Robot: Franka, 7 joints.
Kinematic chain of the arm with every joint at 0, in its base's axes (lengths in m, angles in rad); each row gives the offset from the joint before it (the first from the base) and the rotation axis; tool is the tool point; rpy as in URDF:
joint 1: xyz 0 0 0.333 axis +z
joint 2: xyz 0 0 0 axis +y
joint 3: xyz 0 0 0.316 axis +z
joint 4: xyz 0.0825 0 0 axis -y
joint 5: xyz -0.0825 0 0.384 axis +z
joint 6: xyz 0 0 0 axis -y
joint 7: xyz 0.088 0 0 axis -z
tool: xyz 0 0 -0.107 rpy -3.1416 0 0
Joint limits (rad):
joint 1: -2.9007..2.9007
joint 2: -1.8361..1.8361
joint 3: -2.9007..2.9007
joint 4: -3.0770..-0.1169
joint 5: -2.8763..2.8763
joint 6: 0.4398..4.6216
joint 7: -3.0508..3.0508
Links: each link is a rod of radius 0.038 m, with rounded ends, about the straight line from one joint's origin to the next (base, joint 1, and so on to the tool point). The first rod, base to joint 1, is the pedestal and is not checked.
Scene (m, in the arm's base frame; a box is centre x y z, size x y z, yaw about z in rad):
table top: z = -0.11
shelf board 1: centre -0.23 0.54 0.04 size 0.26 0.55 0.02 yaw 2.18
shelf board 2: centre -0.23 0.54 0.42 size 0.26 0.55 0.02 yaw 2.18
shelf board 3: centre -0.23 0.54 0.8 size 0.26 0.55 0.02 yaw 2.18
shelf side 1: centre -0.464 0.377 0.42 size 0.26 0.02 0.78 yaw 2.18
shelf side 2: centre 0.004 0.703 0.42 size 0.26 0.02 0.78 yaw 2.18
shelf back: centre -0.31 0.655 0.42 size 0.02 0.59 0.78 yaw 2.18
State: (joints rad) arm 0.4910 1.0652 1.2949 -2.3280 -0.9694 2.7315 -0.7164
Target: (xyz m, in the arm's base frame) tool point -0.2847 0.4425 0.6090
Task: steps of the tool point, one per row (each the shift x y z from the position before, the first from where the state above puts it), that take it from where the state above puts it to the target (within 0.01 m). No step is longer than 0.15 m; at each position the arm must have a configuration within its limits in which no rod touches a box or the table.
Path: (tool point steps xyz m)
1: 0.0485 -0.0442 -0.0044
2: 0.0347 -0.0507 0.0002
3: 0.0206 -0.0539 0.0042
4: -0.0679 0.0051 0.1163
5: -0.0350 -0.0350 0.1253
6: 0.0117 -0.0629 0.1167
7: -0.0653 0.1062 -0.0041
8: -0.0644 0.0797 0.0041

